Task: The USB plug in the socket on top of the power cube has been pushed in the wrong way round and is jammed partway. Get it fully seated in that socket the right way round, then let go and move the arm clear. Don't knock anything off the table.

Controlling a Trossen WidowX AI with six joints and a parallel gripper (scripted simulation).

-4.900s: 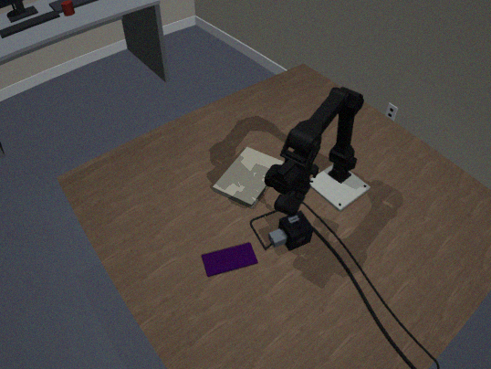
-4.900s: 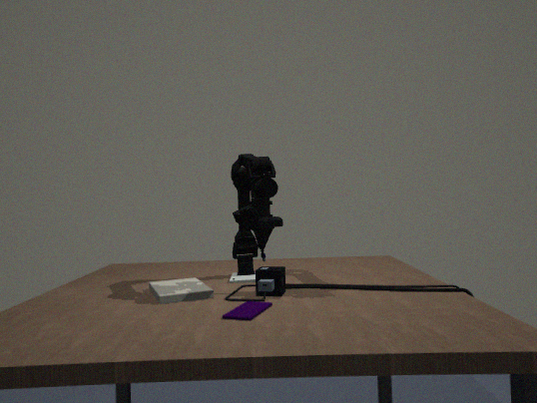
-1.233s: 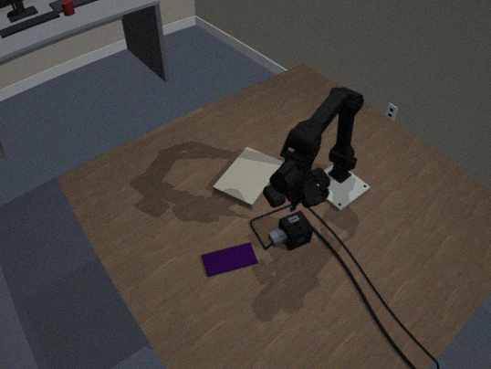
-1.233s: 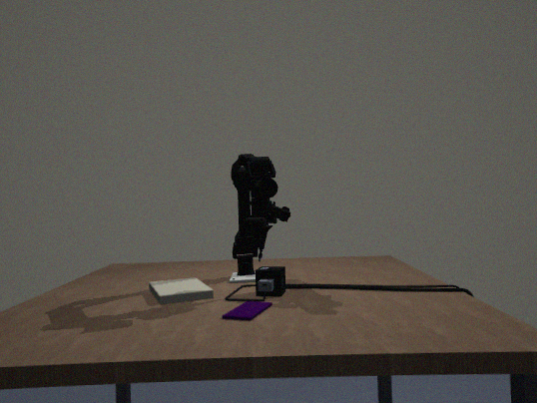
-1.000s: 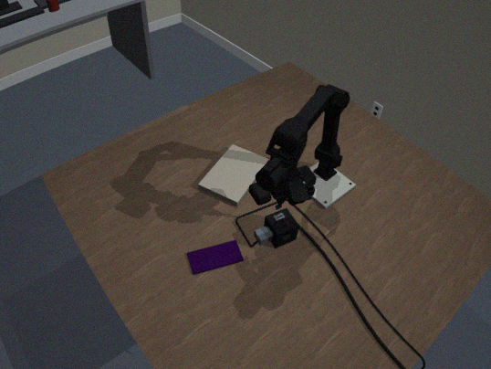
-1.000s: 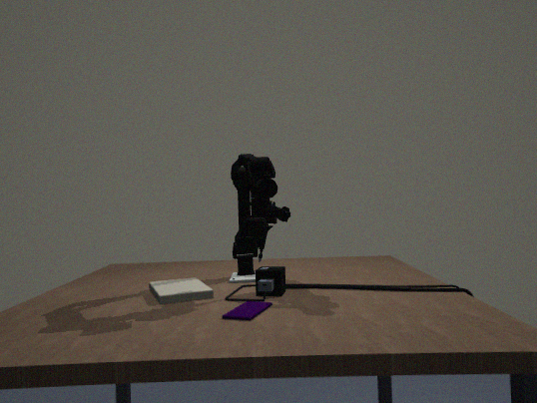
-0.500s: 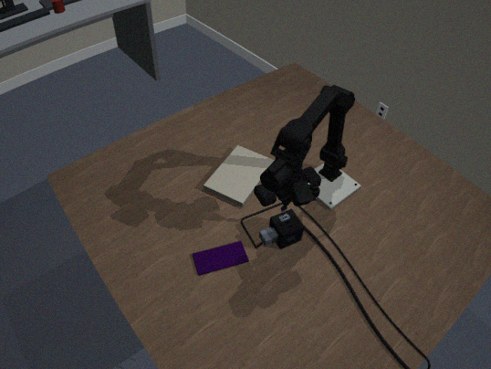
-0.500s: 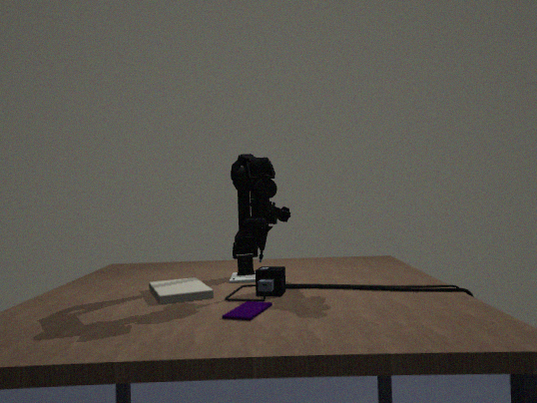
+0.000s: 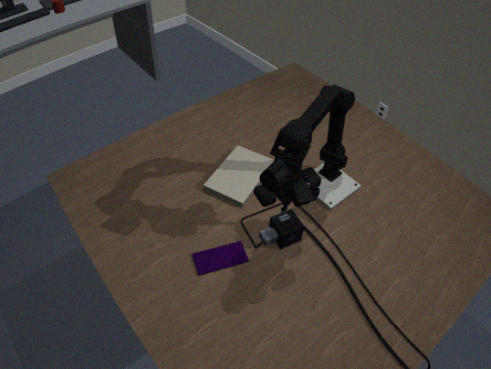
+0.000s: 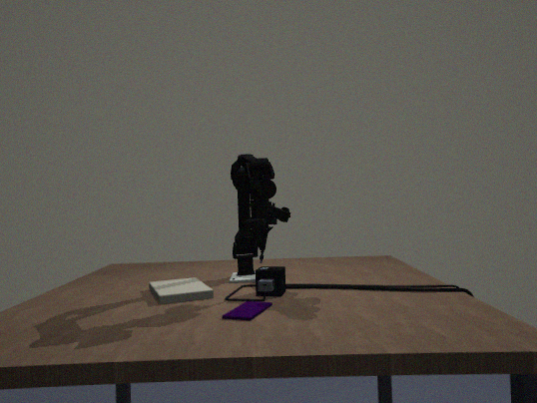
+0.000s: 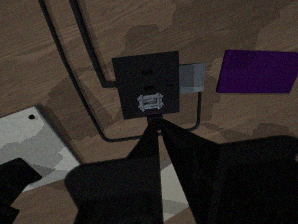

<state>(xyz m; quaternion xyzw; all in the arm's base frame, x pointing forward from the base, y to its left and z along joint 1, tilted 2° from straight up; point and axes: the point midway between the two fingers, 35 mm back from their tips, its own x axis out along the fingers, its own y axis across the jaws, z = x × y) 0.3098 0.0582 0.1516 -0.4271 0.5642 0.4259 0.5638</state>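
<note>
Right now my gripper tip is 60 mm above the silver socket. Round my gripper tip: silver USB plug (20 mm below); purple flat card (210 mm ahead, 50 mm to the right, 130 mm below); pale flat box (50 mm behind, 260 mm to the right, 120 mm below).
</note>
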